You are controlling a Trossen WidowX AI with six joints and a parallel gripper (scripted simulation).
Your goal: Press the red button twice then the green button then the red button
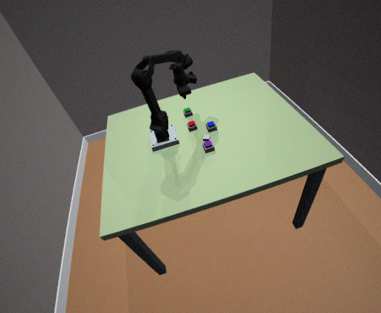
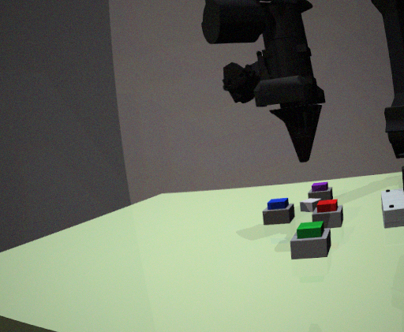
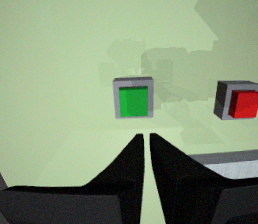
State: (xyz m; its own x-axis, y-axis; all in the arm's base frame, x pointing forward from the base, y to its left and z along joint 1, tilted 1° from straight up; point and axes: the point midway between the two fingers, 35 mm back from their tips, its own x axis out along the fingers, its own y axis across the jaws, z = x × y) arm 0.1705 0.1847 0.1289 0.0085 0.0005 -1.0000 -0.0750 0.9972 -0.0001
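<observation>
My gripper tip is now 130 mm to the left of the red button and 90 mm above it. Round my gripper tip: green button 10 mm to the left, 90 mm below; then blue button 100 mm ahead, 180 mm to the right, 90 mm below; then small white block 50 mm ahead, 250 mm to the right, 110 mm below.
</observation>
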